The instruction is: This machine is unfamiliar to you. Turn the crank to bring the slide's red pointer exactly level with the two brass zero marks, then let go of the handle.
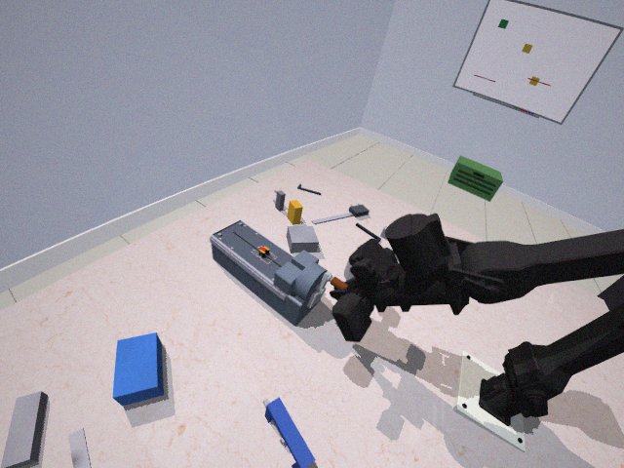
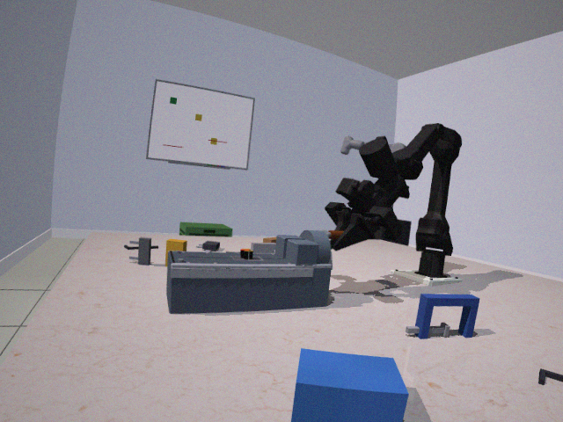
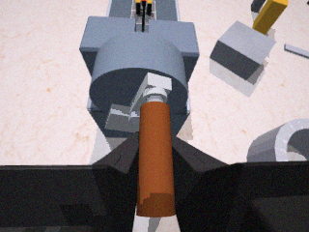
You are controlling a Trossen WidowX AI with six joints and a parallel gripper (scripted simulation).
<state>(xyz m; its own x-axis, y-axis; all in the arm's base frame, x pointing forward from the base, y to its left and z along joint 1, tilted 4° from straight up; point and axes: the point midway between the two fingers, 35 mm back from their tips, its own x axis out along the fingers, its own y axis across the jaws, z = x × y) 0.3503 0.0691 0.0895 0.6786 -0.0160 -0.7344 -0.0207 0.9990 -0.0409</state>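
Right now my gripper tip is 17 cm short of the red pointer, 1 cm to the right of it and 1 cm above it. Round my gripper tip: brown crank handle (3 cm above, 2 cm behind); blue bracket (21 cm to the left, 7 cm behind, 6 cm below); grey block (18 cm ahead, 15 cm to the right, 7 cm below).
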